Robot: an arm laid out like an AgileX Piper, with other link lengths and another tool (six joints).
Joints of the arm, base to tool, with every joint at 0 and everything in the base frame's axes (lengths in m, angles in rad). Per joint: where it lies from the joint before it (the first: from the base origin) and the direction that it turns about. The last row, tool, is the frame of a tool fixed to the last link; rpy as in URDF.
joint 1: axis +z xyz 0 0 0.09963
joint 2: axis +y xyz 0 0 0
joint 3: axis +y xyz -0.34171 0 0.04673
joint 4: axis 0.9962 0 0.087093 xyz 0.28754 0 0.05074
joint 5: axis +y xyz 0 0 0
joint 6: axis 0.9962 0 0.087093 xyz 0.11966 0 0.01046
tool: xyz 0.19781 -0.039 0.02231 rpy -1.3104 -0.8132 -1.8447
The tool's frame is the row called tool.
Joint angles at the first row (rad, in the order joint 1, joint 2, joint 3, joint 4, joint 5, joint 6):
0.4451 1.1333 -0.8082 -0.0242 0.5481 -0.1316
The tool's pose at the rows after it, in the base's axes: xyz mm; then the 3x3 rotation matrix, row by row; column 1 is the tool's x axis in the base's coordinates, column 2 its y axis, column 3 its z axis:
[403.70, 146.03, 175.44], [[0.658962, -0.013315, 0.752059], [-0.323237, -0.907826, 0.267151], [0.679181, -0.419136, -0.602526]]
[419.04, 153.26, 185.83], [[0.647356, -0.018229, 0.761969], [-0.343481, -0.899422, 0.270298], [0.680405, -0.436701, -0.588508]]
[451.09, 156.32, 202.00], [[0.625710, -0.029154, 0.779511], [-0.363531, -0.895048, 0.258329], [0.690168, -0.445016, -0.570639]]
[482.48, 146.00, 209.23], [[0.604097, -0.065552, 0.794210], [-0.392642, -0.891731, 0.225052], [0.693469, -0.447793, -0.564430]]
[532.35, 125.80, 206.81], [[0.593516, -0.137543, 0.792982], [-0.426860, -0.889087, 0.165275], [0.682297, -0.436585, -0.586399]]
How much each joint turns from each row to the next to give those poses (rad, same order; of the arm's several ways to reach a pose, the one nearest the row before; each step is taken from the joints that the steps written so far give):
0.0000 0.0041 -0.0041 0.0000 -0.0369 0.0434
0.0000 0.0395 -0.0487 0.0000 -0.0095 0.0167
-0.0240 0.0778 -0.0947 0.0020 -0.0050 -0.0033
-0.0443 0.0734 -0.0794 -0.0003 -0.0017 -0.0001
-0.0679 0.1401 -0.1485 0.0001 0.0356 -0.0006

